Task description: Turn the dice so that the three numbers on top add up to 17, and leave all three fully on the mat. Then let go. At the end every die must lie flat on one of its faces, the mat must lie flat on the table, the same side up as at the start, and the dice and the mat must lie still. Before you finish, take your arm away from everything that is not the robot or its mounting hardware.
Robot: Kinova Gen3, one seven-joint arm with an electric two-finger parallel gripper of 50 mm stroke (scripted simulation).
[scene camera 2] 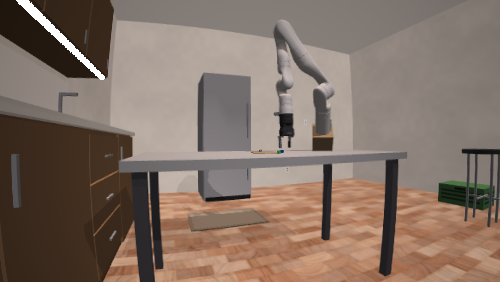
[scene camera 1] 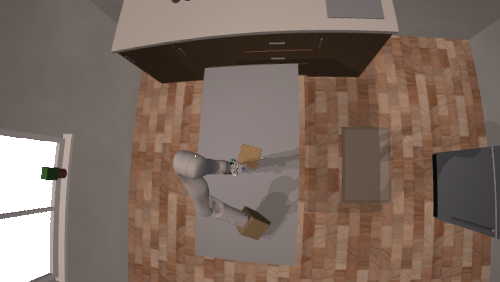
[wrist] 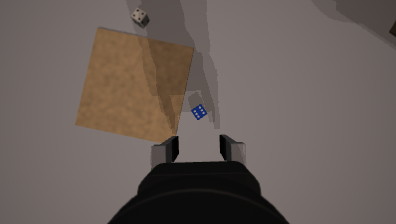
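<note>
A mat and the gripper can be seen in the pictures.
</note>
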